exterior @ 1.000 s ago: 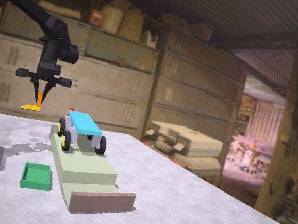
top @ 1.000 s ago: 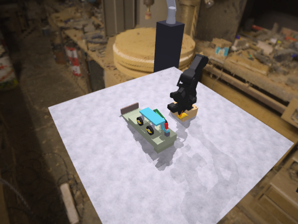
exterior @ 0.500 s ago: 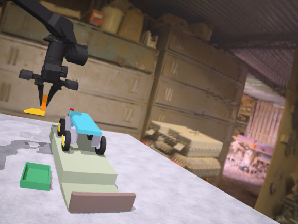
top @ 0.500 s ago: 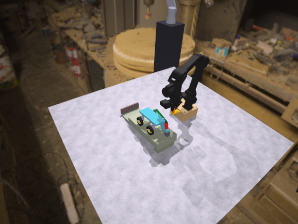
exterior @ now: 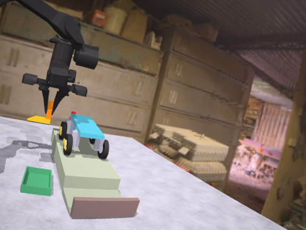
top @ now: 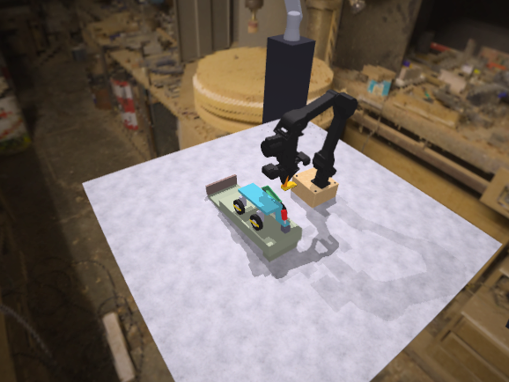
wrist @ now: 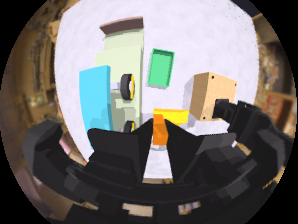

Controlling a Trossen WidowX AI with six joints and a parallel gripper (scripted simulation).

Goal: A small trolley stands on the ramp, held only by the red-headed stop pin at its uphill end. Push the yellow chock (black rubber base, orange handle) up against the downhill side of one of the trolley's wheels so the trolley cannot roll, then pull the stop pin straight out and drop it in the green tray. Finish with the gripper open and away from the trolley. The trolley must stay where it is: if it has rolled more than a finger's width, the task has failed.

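My gripper tip is 11 cm short of the red-headed stop pin, 12 cm to the right of it and 3 cm above it. Round my gripper tip: pale green ramp: 12 cm ahead, 1 cm to the right, 12 cm below; then yellow chock: 2 cm behind, 1 cm below; then blue trolley: 12 cm ahead, 5 cm below.
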